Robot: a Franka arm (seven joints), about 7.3 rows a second.
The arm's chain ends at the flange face. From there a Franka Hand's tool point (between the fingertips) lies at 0.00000 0.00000 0.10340 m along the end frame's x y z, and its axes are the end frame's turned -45 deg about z.
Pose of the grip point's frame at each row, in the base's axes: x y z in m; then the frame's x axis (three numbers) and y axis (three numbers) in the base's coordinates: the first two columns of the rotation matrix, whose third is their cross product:
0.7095, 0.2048, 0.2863, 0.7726, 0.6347, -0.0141, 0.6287, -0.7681, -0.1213
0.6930, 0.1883, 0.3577, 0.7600, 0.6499, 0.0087, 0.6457, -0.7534, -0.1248
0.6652, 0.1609, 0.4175, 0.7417, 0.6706, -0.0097, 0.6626, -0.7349, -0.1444
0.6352, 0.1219, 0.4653, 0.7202, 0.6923, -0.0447, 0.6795, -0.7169, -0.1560
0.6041, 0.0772, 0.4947, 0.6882, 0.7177, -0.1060, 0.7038, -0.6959, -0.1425
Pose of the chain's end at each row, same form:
0.7186, 0.1960, 0.3889, 0.9909, -0.0943, -0.0957, -0.1018, -0.9919, -0.0758
0.7007, 0.1779, 0.4603, 0.9940, -0.0732, -0.0821, -0.0808, -0.9923, -0.0944
0.6759, 0.1505, 0.5198, 0.9930, -0.0455, -0.1090, -0.0559, -0.9938, -0.0952
0.6497, 0.1134, 0.5673, 0.9897, -0.0174, -0.1419, -0.0288, -0.9965, -0.0787
0.6223, 0.0748, 0.5964, 0.9843, 0.0154, -0.1757, 0.0110, -0.9996, -0.0258

